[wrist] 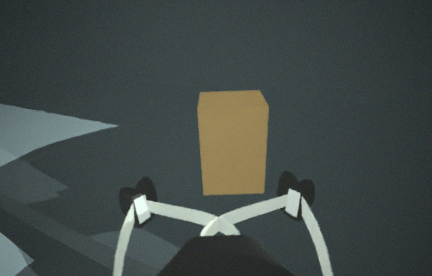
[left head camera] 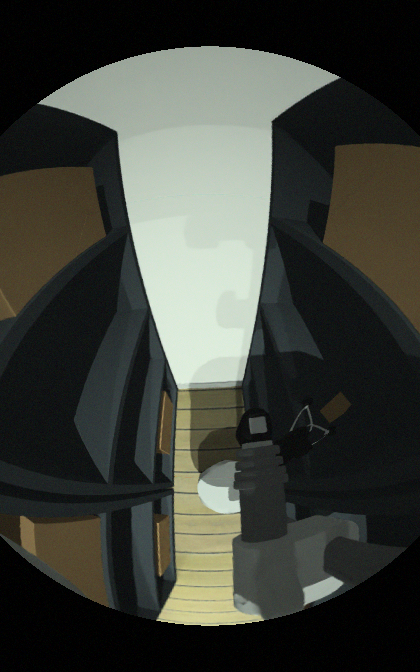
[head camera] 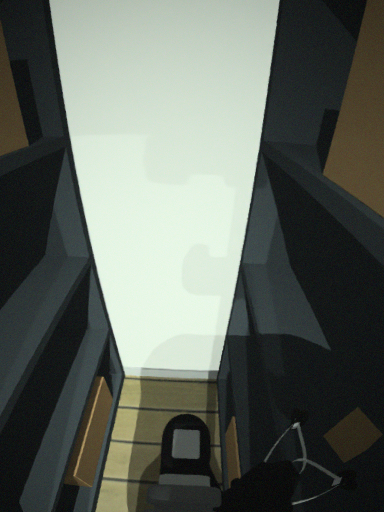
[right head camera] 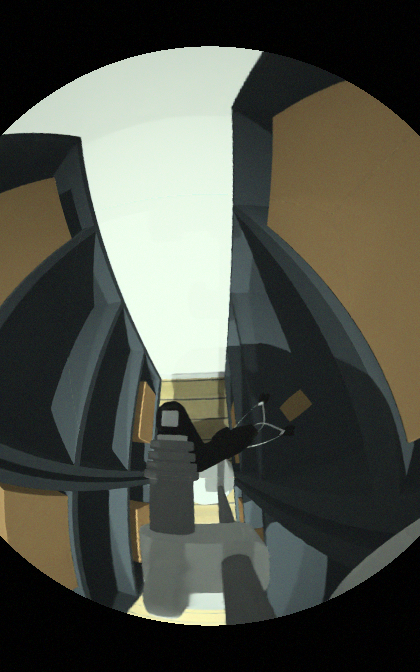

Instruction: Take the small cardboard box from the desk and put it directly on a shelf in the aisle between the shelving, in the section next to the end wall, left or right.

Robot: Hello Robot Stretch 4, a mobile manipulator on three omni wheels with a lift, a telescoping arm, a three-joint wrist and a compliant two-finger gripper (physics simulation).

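Frame: origin at the robot's base, x back, y right, z up, level; millimetres.
Where they show: gripper, fingertip midpoint: (wrist: 216, 190) (head camera: 326, 442).
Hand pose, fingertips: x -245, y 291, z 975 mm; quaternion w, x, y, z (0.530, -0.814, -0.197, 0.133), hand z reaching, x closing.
After its pixels a point has its place.
The small cardboard box (head camera: 353, 435) {z 1050, x -233, y 307 mm} (left head camera: 335, 407) (right head camera: 296, 405) (wrist: 232, 147) {z 1016, x -235, y 305 mm} stands on a dark shelf (right head camera: 325, 450) (wrist: 360, 100) {z 967, x -116, y 659 mm} of the right-hand shelving, in the section beside the pale end wall (head camera: 160, 225) {z 1088, x -922, y -128 mm} (left head camera: 215, 300). My gripper (head camera: 322, 448) {z 975, x -245, y 291 mm} (left head camera: 319, 416) (right head camera: 276, 414) (wrist: 216, 190) {z 975, x -245, y 291 mm} is open, with its fingers spread wide and nothing between them. It reaches into the same section. The box is just beyond the fingertips, apart from them, and roughly centred between them in the wrist view. The desk does not show.
Large cardboard boxes (head camera: 362, 125) {z 1512, x -446, y 220 mm} (left head camera: 45, 225) fill upper shelves on both sides. A box (head camera: 95, 435) {z 201, x -454, y -430 mm} stands low on the left, another (head camera: 232, 450) {z 236, x -417, y 221 mm} low on the right. Shelf edges and uprights flank the narrow wooden floor (head camera: 135, 415) {z -27, x -648, y -297 mm}. My arm (left head camera: 265, 510) stands close to the right shelving.
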